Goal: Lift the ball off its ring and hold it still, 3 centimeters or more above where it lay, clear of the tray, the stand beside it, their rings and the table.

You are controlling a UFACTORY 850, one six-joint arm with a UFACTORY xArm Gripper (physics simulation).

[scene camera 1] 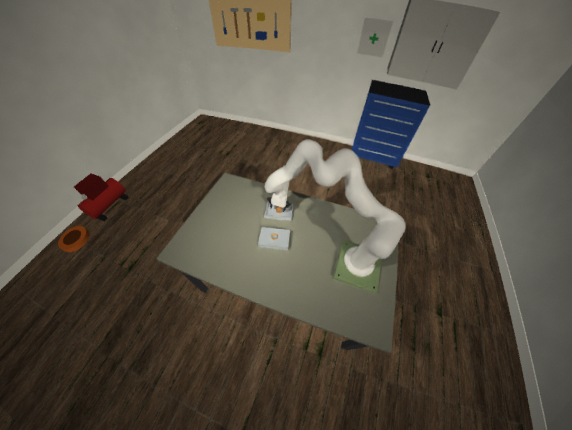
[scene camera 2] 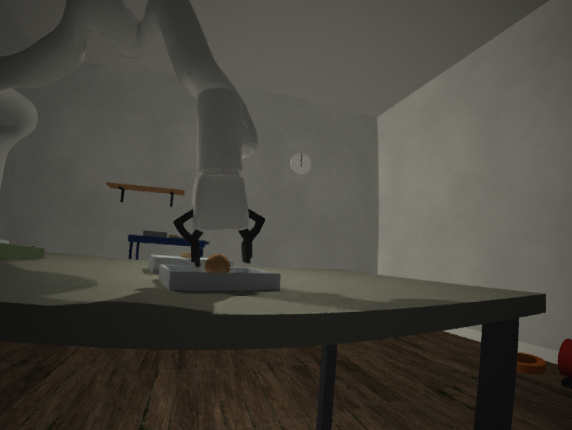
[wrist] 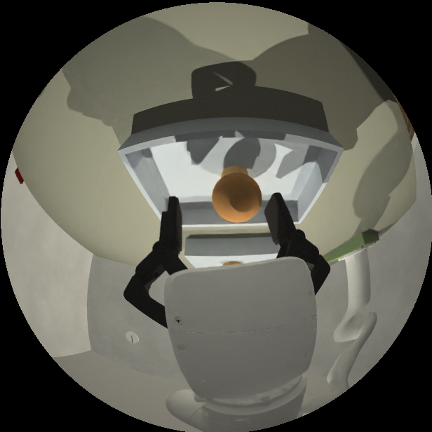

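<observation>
The orange ball [scene camera 1: 279, 210] [scene camera 2: 218, 263] [wrist: 237, 198] rests in the shallow pale tray [scene camera 1: 278, 218] [scene camera 2: 225, 281] [wrist: 230, 124]. A bit of its tan ring [wrist: 234, 170] shows beside the ball in the wrist view. My gripper [scene camera 1: 279, 206] [scene camera 2: 221, 263] [wrist: 225, 202] is open and points down at the tray, fingertips about at the ball's height in scene camera 2. The ball appears between the fingers, off centre, nearer the right finger in the wrist view. Nothing is gripped. Exact depth between fingertips and ball is hard to tell.
The pale stand [scene camera 1: 267, 243] [scene camera 2: 160, 263] [wrist: 225, 246] with its own ring [scene camera 1: 274, 233] [scene camera 2: 186, 255] [wrist: 232, 263] is beside the tray on the table [scene camera 1: 210, 225] [scene camera 2: 400, 295] [wrist: 65, 165]. The green base plate [scene camera 1: 352, 281] is under the arm's base.
</observation>
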